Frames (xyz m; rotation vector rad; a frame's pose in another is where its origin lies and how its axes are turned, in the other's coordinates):
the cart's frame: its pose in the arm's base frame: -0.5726 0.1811 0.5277 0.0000 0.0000 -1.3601
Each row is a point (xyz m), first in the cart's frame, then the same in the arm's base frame.
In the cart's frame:
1: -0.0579 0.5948 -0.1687
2: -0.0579 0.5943 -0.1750
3: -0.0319 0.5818 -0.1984
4: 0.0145 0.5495 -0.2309
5: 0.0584 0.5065 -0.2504
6: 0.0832 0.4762 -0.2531
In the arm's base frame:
1: -0.0031 0.3621 0.3590
2: -0.0036 0.3620 0.3527
3: -0.0103 0.3340 0.3293
4: -0.0322 0.2818 0.2968
5: -0.0651 0.2299 0.2773
6: -0.0895 0.1993 0.2746

